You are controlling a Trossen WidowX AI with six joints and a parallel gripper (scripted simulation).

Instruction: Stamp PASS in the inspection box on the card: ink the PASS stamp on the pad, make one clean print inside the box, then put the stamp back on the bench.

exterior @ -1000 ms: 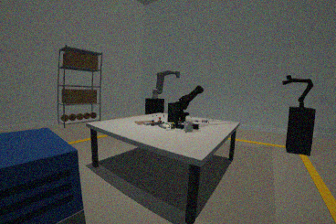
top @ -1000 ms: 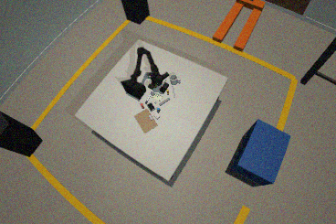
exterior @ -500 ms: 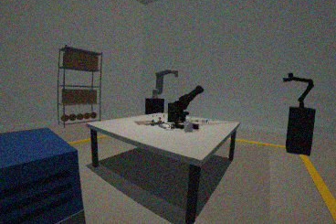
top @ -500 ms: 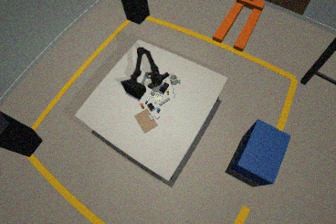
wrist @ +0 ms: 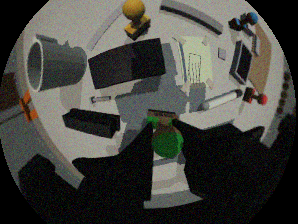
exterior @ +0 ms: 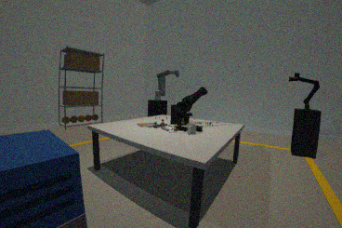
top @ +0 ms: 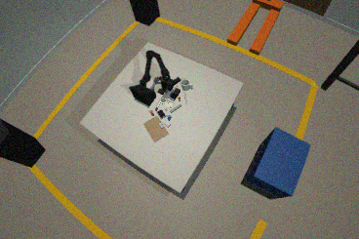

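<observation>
Right now the dark ink pad is 220 mm to the right of my gripper tip, 90 mm ahead of it and 60 mm below it. Round my gripper tip: green stamp (right at my gripper tip); light cylinder (180 mm to the right, 60 mm below, 10 mm ahead); mug-like item (180 mm to the left, 140 mm ahead, 30 mm below).
</observation>
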